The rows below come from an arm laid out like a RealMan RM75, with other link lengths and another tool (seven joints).
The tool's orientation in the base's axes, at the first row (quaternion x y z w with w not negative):
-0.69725, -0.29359, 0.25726, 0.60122
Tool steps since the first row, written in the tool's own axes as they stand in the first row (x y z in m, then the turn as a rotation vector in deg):
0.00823, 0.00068, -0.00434, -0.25, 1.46, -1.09
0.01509, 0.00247, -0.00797, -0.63, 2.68, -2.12
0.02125, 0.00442, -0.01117, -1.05, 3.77, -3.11
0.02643, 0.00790, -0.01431, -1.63, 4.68, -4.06
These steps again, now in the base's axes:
0.00888, 0.00286, -0.00009, 0.75, -1.08, -1.29
0.01641, 0.00511, -0.00138, 1.34, -2.19, -2.34
0.02317, 0.00713, -0.00288, 1.86, -3.29, -3.27
0.02935, 0.00833, -0.00590, 2.22, -4.45, -4.03

